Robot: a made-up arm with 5 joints.
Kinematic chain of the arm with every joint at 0, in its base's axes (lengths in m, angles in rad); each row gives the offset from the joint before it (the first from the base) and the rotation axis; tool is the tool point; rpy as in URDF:
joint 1: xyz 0 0 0.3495 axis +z
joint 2: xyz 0 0 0 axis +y
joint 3: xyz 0.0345 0 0.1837 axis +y
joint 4: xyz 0.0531 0 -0.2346 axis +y
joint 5: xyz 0.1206 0 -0.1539 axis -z
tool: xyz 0 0 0 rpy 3.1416 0 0
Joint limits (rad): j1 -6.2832..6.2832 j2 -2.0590..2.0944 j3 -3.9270..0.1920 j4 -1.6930..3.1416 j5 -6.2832..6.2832
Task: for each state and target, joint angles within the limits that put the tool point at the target. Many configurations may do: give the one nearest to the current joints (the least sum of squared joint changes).
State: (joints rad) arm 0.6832 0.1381 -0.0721 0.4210 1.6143
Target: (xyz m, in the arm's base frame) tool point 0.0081 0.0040 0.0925
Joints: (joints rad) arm 0.4587 0.1756 0.1369 0.5344 1.6143
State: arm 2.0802 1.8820 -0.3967 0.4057 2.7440
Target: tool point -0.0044 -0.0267 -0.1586
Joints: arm 1.4075 2.0347 -1.2771 0.1831 2.7440
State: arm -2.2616 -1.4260 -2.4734 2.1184 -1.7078
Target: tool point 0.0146 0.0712 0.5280
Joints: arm -1.7730 -1.4935 -1.6693 2.8145 -1.7078
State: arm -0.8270 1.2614 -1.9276 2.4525 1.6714
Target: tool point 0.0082 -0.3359 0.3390
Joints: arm -1.5464 0.6860 -2.2890 2.4728 1.6714
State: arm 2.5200 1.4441 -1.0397 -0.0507 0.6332
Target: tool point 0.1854 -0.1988 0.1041
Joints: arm 2.3213 2.0827 -0.4869 0.2286 0.6332
